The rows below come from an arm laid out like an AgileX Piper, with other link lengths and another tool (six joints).
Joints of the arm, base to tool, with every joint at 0 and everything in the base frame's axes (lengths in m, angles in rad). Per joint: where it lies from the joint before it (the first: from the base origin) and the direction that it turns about. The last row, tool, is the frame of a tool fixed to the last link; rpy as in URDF.
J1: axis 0 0 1 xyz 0 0 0.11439
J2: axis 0 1 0 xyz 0 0 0
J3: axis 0 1 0 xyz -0.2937 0 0.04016
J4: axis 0.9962 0 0.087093 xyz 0.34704 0 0.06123
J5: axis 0 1 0 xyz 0 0 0
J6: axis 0.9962 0 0.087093 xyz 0.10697 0 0.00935
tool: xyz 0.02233 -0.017 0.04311 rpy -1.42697 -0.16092 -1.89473
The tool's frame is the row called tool.
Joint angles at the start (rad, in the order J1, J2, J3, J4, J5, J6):
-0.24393, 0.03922, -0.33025, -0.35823, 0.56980, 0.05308
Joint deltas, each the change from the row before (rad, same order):
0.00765, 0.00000, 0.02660, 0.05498, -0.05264, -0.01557
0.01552, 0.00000, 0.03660, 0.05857, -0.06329, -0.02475
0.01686, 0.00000, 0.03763, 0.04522, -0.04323, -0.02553
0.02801, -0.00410, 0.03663, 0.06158, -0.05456, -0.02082
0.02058, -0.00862, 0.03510, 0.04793, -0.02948, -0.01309
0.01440, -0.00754, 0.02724, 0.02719, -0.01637, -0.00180
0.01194, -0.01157, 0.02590, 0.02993, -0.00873, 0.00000
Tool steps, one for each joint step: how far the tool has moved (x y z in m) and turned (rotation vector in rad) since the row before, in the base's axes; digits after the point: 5 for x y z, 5 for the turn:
0.00615, 0.00433, -0.00652, 0.02432, -0.02714, 0.04559
0.00753, 0.00563, -0.00951, 0.01993, -0.02641, 0.05420
0.00691, 0.00461, -0.01231, 0.01444, -0.00535, 0.04237
0.00551, 0.00671, -0.00989, 0.03205, -0.02648, 0.05518
0.00378, 0.00432, -0.01159, 0.03204, -0.00770, 0.03625
0.00250, 0.00255, -0.00969, 0.02479, -0.00024, 0.02145
0.00159, 0.00203, -0.00946, 0.02979, 0.00162, 0.01805

